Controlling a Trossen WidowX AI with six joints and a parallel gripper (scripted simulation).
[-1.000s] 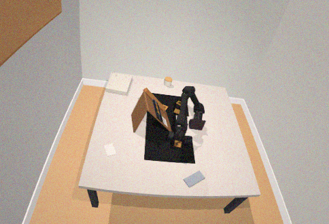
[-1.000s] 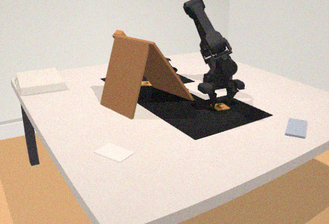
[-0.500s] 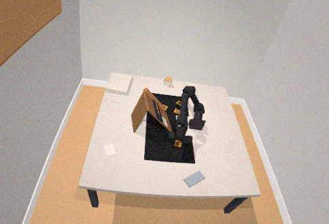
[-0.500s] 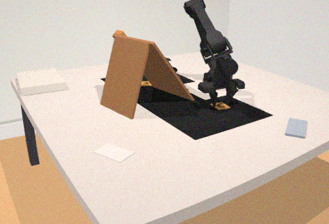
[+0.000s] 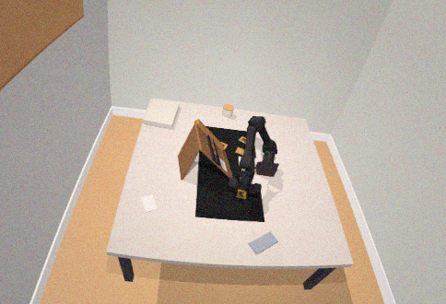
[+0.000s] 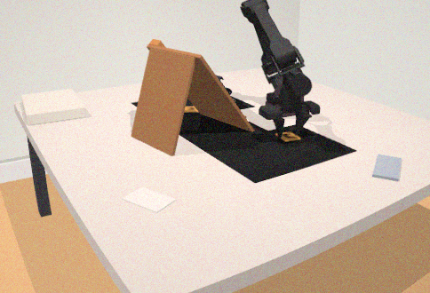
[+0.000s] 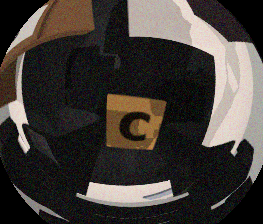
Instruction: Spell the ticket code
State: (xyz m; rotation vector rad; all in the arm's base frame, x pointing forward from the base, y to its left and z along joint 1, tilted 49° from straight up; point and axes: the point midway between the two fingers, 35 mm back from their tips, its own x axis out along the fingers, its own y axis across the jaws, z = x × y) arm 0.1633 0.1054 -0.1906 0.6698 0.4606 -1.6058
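My gripper tip is now 13 cm short of the white ticket, 15 cm to the left of it and 8 cm below it. From my gripper tip the other things lie so: black mat: 4 cm ahead, 21 cm to the right, 1 cm below; then blue-grey card: 11 cm behind, 31 cm to the left, 1 cm below; then letter tile marked c: right at my gripper tip.
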